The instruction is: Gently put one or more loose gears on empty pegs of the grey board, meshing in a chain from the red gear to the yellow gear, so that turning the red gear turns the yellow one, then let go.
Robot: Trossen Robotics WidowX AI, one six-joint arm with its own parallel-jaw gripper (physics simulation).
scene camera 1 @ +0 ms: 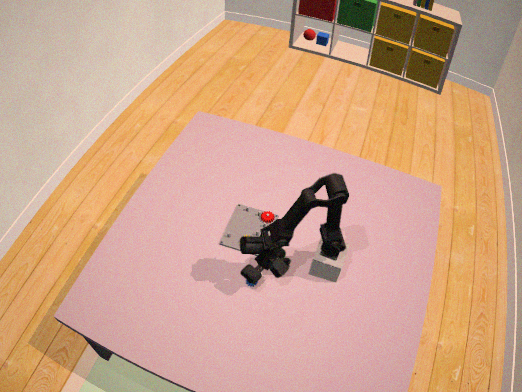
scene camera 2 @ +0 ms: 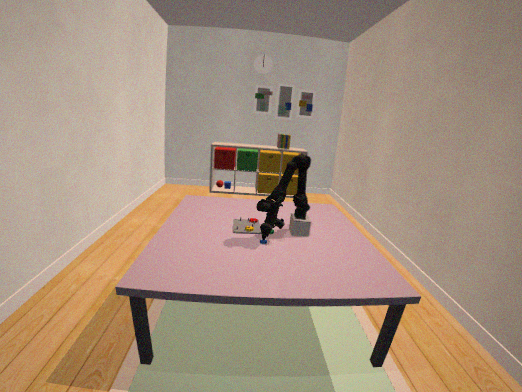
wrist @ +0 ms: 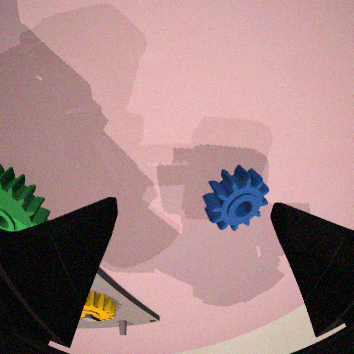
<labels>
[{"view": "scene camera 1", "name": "my gripper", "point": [257, 275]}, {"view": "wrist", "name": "my gripper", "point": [198, 208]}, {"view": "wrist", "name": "green gear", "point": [28, 212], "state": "on the table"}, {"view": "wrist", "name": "blue gear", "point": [236, 198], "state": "on the table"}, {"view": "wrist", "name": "yellow gear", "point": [101, 307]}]
</labels>
